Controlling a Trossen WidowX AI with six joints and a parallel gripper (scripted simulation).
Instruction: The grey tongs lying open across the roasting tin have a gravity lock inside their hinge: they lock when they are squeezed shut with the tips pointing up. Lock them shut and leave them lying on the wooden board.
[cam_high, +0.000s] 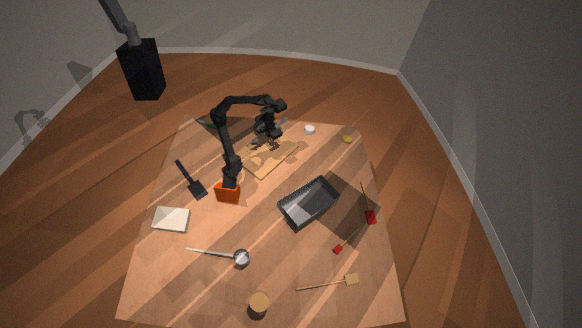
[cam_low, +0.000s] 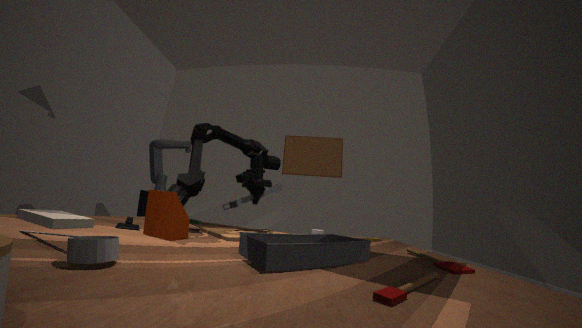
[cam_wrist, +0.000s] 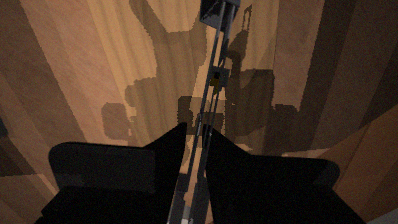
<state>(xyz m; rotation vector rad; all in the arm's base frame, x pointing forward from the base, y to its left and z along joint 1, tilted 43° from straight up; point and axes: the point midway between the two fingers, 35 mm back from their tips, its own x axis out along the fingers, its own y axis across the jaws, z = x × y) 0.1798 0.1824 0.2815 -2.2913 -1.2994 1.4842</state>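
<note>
My gripper tip is 10 mm past the wooden board and 130 mm above it. Also, from my gripper tip: grey roasting tin 220 mm ahead, 350 mm to the right, 110 mm below; then green tool 430 mm behind, 240 mm to the left, 130 mm below; then black spatula 430 mm behind, 230 mm to the right, 130 mm below.
</note>
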